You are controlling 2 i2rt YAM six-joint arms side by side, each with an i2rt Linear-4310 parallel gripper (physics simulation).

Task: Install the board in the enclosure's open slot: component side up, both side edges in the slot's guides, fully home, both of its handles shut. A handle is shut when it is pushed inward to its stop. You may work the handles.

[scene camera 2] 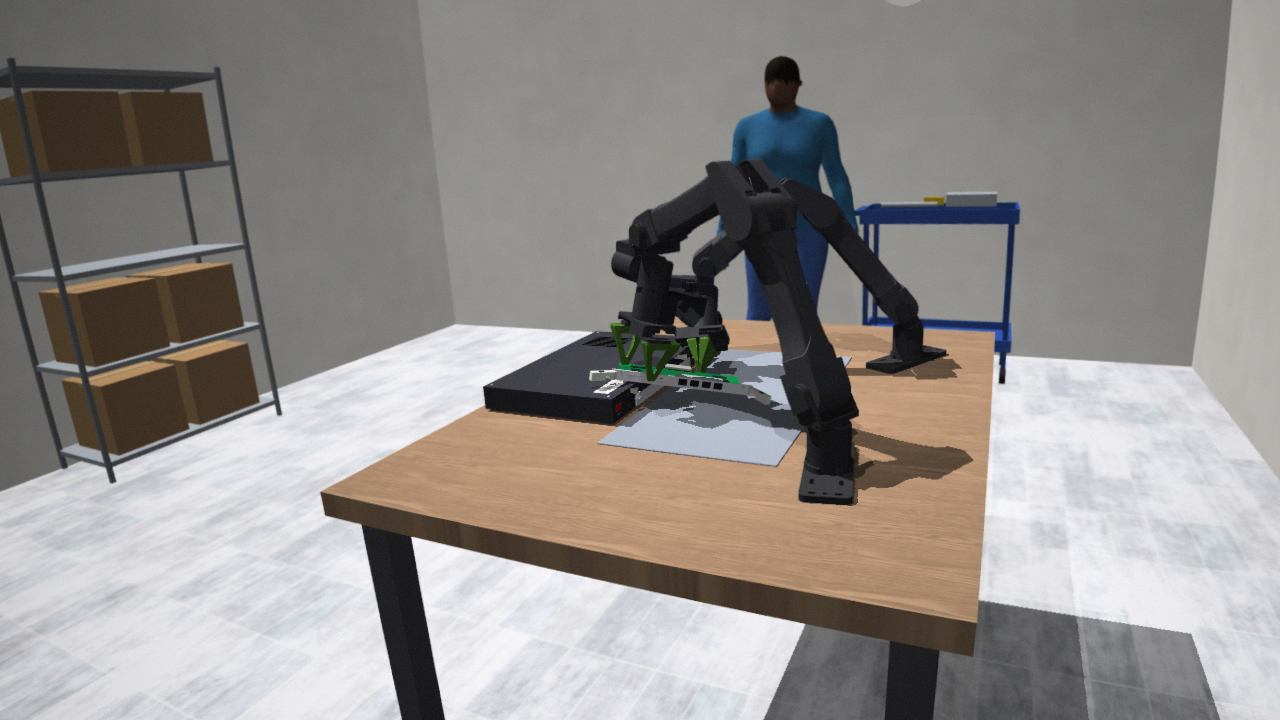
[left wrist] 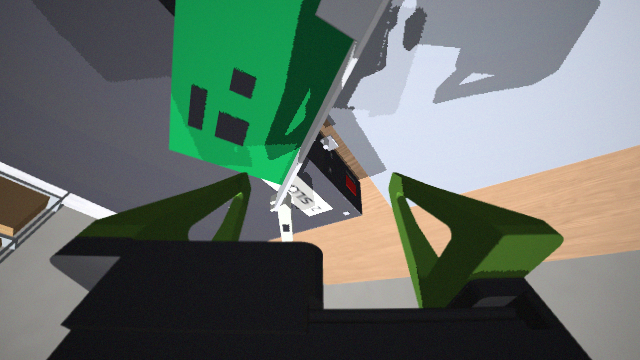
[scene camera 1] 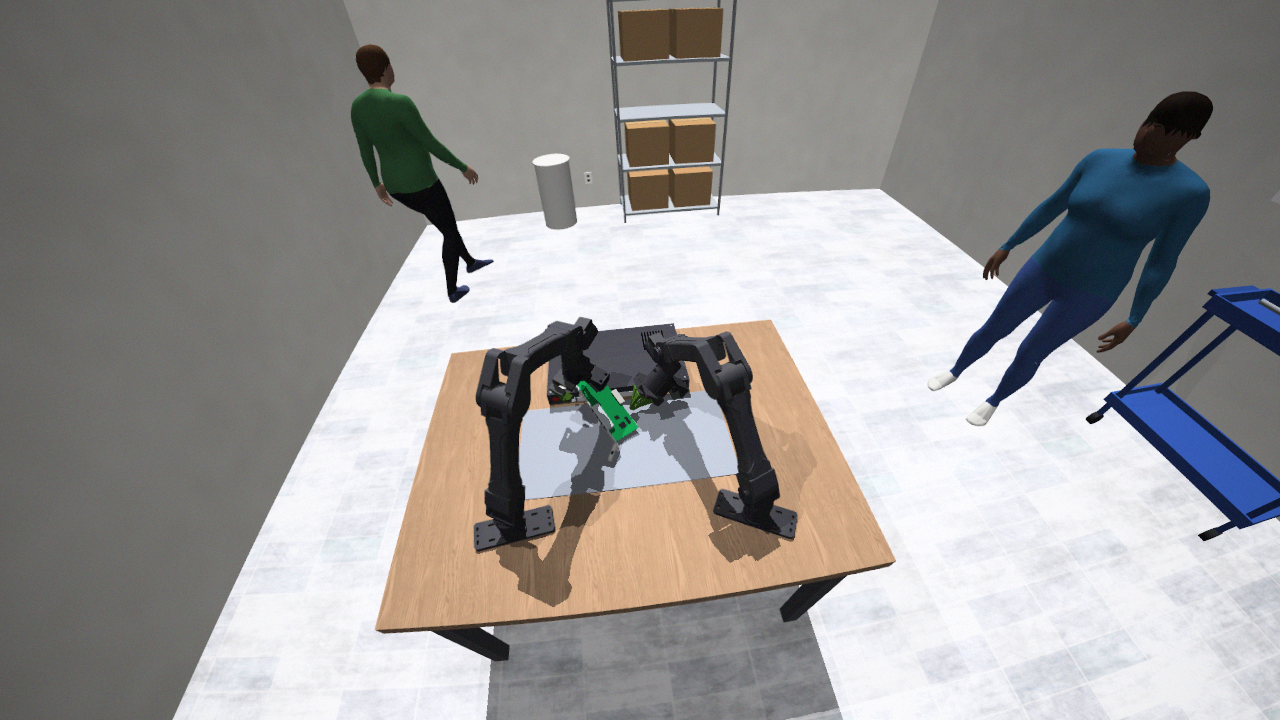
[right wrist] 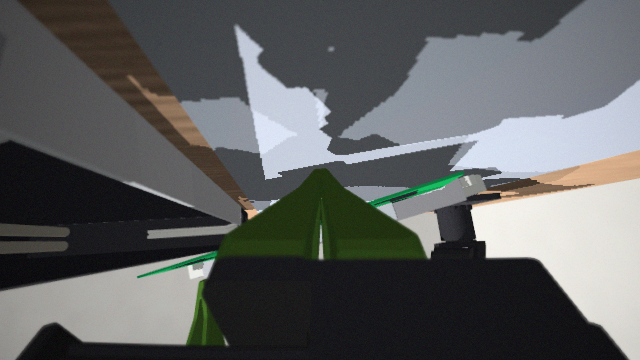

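Where they show: left gripper, fingertip midpoint: (scene camera 2: 637, 372) (left wrist: 319, 180) (scene camera 1: 573, 389); right gripper, fingertip midpoint: (scene camera 1: 631, 409) (right wrist: 320, 179); left arm's base at its link origin: (scene camera 2: 828, 472) (scene camera 1: 514, 528); right arm's base at its link origin: (scene camera 2: 907, 360) (scene camera 1: 754, 513).
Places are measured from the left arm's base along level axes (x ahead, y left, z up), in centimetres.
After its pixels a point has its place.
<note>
The green board (scene camera 1: 608, 411) @(x 26.5, y -30.6, z 3.5 cm) (left wrist: 220, 45) @(x 33.4, y -30.8, z 5.0 cm) (right wrist: 430, 189) @(x 18.9, y -32.6, z 1.9 cm) is component side up and slanted, outside the slot. One end is over the front of the dark enclosure (scene camera 1: 617, 351) @(x 49.1, y -39.0, z 4.9 cm) (scene camera 2: 537, 383) @(x 54.1, y -21.0, z 4.9 cm), the other over the grey mat. I cannot tell what bears it. A white handle (scene camera 2: 601, 375) @(x 40.7, y -19.6, z 7.3 cm) (left wrist: 285, 222) @(x 40.3, y -20.5, z 7.8 cm) stands out at its enclosure end, another handle (scene camera 2: 759, 396) @(x 13.7, y -28.1, z 1.4 cm) at its other end. My left gripper (scene camera 2: 640, 368) @(x 34.7, y -22.1, z 7.2 cm) (left wrist: 319, 180) @(x 34.7, y -22.1, z 7.2 cm) is wide open and empty; that first handle shows between its fingers in the left wrist view. My right gripper (right wrist: 320, 179) @(x 26.7, y -37.5, z 1.6 cm) (scene camera 1: 633, 407) @(x 26.7, y -37.5, z 1.6 cm) is shut and empty, close beside the board.
The grey mat (scene camera 1: 689, 447) @(x 9.7, y -49.7, z 0.2 cm) (scene camera 2: 716, 438) @(x 18.2, y -10.2, z 0.2 cm) lies in front of the enclosure on the wooden table (scene camera 1: 644, 573) @(x -19.1, y -28.1, z 0.0 cm) (scene camera 2: 644, 510) @(x 23.0, y 15.5, z 0.0 cm). A slot label (left wrist: 311, 197) @(x 38.9, y -19.2, z 5.0 cm) is on the enclosure's top. The two arms flank the mat. A blue cart (scene camera 1: 1199, 447), a shelf rack (scene camera 1: 615, 107) and two people stand away from the table.
</note>
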